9 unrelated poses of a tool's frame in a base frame.
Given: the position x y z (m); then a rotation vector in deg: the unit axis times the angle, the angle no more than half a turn.
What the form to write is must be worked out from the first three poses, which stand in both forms.
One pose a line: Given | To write
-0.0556, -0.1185, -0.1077, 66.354, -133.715, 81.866 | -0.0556, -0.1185, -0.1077, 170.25, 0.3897, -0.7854, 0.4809
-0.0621, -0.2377, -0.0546, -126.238, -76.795, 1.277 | -0.0621, -0.2377, -0.0546, 147.77, -0.8543, -0.5197, 0.0086
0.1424, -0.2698, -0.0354, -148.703, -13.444, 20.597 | 0.1424, -0.2698, -0.0354, 150.72, -0.9866, -0.0892, 0.1367
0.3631, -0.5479, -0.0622, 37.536, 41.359, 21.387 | 0.3631, -0.5479, -0.0622, 59.81, 0.6276, 0.6915, 0.3576
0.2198, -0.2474, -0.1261, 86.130, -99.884, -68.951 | 0.2198, -0.2474, -0.1261, 148.83, 0.5787, -0.6711, -0.4633
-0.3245, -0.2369, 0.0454, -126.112, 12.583, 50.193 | -0.3245, -0.2369, 0.0454, 136.32, -0.9251, 0.0923, 0.3682
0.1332, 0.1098, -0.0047, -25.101, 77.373, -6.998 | 0.1332, 0.1098, -0.0047, 81.64, -0.3074, 0.9477, -0.0857
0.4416, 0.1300, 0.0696, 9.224, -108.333, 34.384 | 0.4416, 0.1300, 0.0696, 114.03, 0.0809, -0.9500, 0.3015
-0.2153, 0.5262, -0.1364, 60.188, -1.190, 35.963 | -0.2153, 0.5262, -0.1364, 70.12, 0.8583, -0.0170, 0.5129
